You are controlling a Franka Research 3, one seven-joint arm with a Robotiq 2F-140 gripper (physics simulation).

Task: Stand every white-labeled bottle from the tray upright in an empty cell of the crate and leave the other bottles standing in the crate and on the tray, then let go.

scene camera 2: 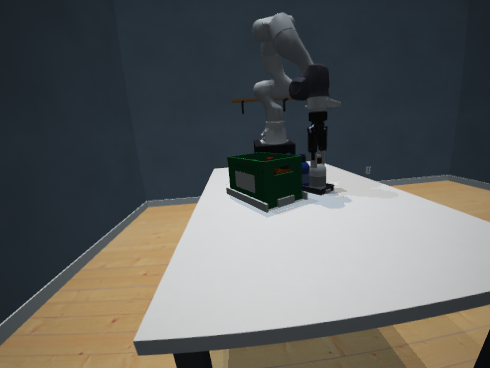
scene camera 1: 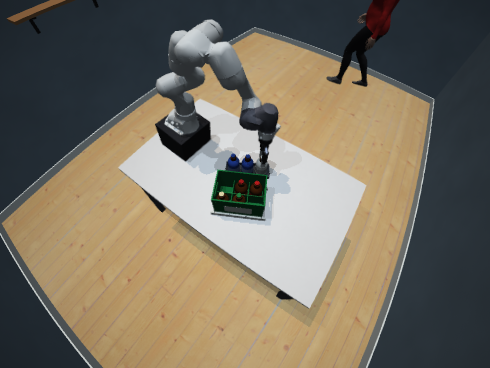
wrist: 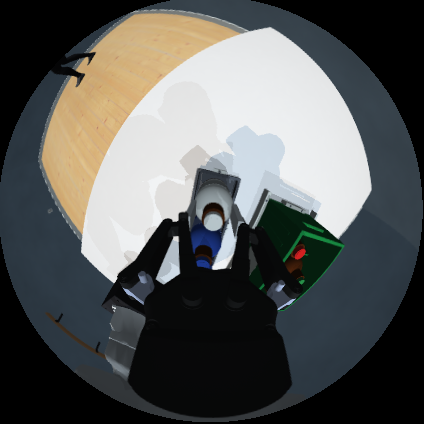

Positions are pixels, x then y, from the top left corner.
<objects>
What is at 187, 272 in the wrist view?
My gripper.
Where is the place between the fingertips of my gripper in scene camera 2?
317, 166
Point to a white bottle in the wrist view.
213, 200
</objects>
